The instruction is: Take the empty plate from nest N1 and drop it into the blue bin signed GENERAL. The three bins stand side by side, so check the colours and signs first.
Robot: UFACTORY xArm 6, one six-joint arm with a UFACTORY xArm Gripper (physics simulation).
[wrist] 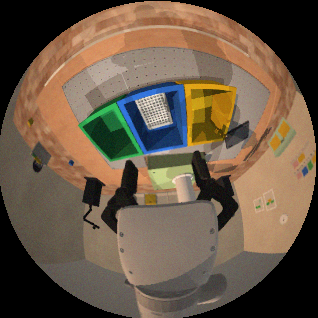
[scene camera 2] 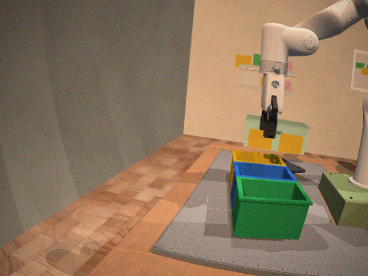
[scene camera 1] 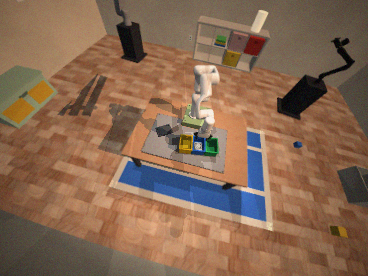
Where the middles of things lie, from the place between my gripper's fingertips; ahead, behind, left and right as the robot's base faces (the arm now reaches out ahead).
My gripper is now 19 cm above the white gridded plate (wrist: 154, 109), 1 cm to the right of it and 1 cm past it.
